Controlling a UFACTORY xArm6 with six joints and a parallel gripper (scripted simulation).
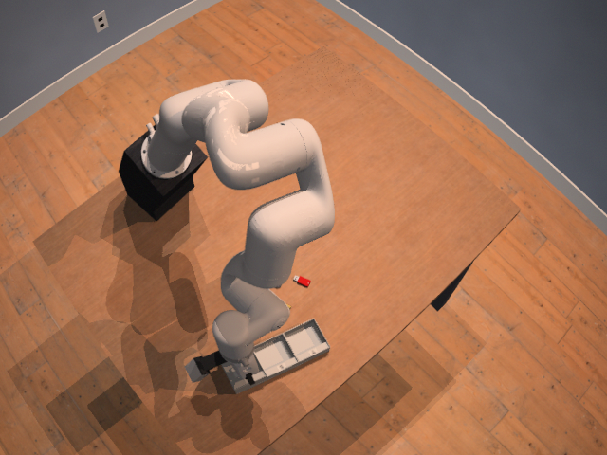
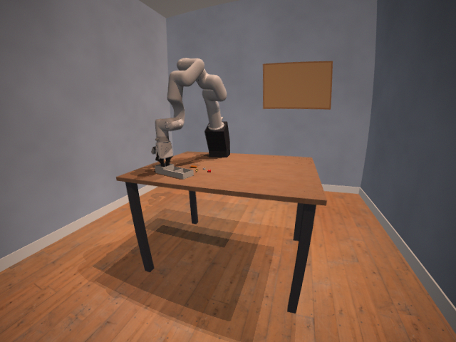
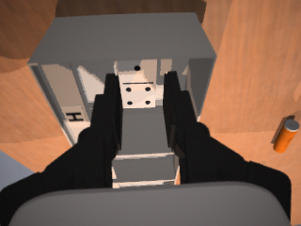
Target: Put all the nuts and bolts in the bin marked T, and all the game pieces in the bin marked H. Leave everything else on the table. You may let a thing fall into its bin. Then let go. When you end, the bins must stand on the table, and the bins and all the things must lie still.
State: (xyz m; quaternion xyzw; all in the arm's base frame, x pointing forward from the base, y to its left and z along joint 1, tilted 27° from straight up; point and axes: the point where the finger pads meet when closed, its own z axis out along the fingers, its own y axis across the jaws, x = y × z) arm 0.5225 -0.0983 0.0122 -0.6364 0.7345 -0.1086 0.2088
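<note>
The white domino is 3 cm below my hand. Also, from my hand: orange cylinder: 15 cm behind, 11 cm to the left, 3 cm below; then grey bin tray: 8 cm to the left, 2 cm below, 2 cm ahead; then brass bolt: 18 cm to the left, 9 cm behind, 3 cm below.
</note>
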